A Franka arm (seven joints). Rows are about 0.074 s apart.
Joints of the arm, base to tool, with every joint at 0 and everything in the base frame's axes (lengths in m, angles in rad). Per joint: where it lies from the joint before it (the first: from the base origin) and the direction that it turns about. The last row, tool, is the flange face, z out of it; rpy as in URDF.
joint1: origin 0.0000 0.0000 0.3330 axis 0 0 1
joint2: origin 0.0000 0.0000 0.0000 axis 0 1 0
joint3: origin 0.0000 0.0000 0.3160 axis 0 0 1
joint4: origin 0.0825 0.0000 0.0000 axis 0 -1 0
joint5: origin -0.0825 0.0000 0.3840 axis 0 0 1
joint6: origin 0.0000 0.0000 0.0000 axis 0 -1 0
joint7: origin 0.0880 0.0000 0.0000 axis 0 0 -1
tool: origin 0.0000 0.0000 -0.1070 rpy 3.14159 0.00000 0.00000
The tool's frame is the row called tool.
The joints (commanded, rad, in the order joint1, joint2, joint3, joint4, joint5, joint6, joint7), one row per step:
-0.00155, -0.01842, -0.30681, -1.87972, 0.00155, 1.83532, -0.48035
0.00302, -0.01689, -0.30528, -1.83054, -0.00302, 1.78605, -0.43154
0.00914, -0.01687, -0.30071, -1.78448, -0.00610, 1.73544, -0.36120
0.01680, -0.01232, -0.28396, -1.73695, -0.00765, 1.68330, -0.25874
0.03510, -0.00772, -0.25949, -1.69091, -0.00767, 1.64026, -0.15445
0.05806, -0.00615, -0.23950, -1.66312, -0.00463, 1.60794, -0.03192
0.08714, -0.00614, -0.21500, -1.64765, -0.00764, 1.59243, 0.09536
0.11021, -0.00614, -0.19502, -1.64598, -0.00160, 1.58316, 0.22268
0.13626, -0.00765, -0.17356, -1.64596, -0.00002, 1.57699, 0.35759
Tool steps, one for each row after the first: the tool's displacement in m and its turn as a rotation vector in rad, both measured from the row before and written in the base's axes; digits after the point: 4 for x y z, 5 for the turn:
0.0022, 0.0024, 0.0185, -0.00543, 0.00356, -0.04152
0.0013, 0.0054, 0.0177, -0.00372, 0.00593, -0.05915
0.0036, 0.0131, 0.0159, -0.00431, 0.01021, -0.07804
0.0058, 0.0232, 0.0159, -0.00558, 0.00228, -0.06176
0.0036, 0.0239, 0.0096, -0.00201, 0.00599, -0.07994
0.0038, 0.0291, 0.0060, -0.00939, 0.00087, -0.07340
0.0017, 0.0244, 0.0000, -0.00009, 0.00718, -0.08455
0.0005, 0.0263, 0.0003, -0.00597, 0.00506, -0.08727

